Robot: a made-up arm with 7 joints. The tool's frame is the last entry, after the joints.
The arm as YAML. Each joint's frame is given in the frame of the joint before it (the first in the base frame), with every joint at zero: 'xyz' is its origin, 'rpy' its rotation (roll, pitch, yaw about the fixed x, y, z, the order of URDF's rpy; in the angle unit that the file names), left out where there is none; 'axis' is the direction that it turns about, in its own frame. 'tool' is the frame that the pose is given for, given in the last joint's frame.
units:
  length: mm
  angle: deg
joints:
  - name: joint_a
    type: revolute
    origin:
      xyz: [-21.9, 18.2, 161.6]
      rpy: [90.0, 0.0, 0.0]
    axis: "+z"
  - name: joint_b
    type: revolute
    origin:
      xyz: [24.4, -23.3, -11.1]
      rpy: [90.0, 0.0, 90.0]
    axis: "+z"
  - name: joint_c
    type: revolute
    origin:
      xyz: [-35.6, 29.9, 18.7]
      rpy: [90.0, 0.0, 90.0]
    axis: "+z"
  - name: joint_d
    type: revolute
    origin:
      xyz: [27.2, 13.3, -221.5]
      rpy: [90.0, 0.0, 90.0]
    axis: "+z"
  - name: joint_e
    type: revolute
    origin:
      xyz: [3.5, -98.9, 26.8]
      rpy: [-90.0, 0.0, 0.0]
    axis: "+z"
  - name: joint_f
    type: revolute
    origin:
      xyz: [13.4, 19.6, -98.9]
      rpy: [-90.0, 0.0, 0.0]
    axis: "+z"
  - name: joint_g
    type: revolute
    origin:
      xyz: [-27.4, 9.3, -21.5]
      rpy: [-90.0, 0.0, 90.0]
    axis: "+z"
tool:
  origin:
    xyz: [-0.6, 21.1, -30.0]
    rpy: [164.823, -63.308, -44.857]
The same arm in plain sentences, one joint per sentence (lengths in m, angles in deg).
The arm has seven revolute joints in a row. What follows holds with every joint at zero, and every direction is one of the base frame's.
Joint 1 lies 0.0219 m along -x and 0.0182 m along +y and 0.1616 m along +z from the base frame's origin and turns about -y.
Joint 2 lies 0.0244 m along +x and 0.0111 m along +y and 0.0233 m along -z from joint 1 and turns about +x.
Joint 3 lies 0.0187 m along +x and 0.0299 m along -y and 0.0356 m along -z from joint 2 and turns about +z.
Joint 4 lies 0.0133 m along +x and 0.0272 m along -y and 0.2215 m along -z from joint 3 and turns about -y.
Joint 5 lies 0.0035 m along +x and 0.0268 m along -y and 0.0989 m along -z from joint 4 and turns about +z.
Joint 6 lies 0.0134 m along +x and 0.0196 m along +y and 0.0989 m along -z from joint 5 and turns about +y.
Joint 7 lies 0.0274 m along -x and 0.0215 m along -y and 0.0093 m along -z from joint 6 and turns about -x.
The tool frame, which is the frame that the pose is given for, lies 0.0300 m along +x and 0.0211 m along -y and 0.0006 m along +z from joint 7; its axes are the base frame's turned by roll 116.74, pitch 18.57 and yaw 160.47 deg (as in URDF: about the fixed x, then y, then z).

